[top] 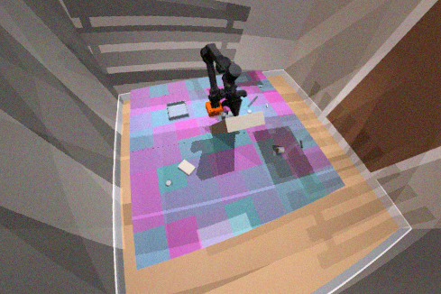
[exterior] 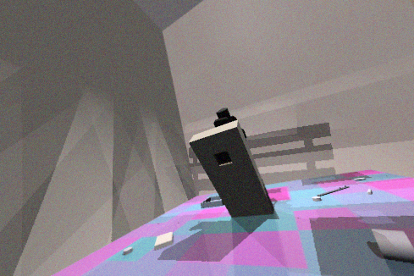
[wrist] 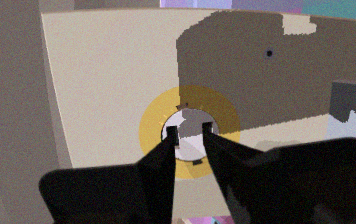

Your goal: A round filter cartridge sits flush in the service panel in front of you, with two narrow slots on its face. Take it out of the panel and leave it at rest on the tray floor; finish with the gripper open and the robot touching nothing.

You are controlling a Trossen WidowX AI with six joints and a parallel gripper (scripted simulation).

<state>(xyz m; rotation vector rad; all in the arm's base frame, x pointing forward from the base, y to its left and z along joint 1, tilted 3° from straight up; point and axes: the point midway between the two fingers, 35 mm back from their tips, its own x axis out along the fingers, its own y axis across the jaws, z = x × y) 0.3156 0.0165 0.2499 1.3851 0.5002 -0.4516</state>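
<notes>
My gripper tip is 20 mm short of the round filter cartridge and 20 mm above it. Also, from my gripper tip: flat white block (80 mm ahead, 300 mm to the right, 290 mm below); grey framed dish (400 mm behind, 290 mm to the right, 280 mm below).
</notes>
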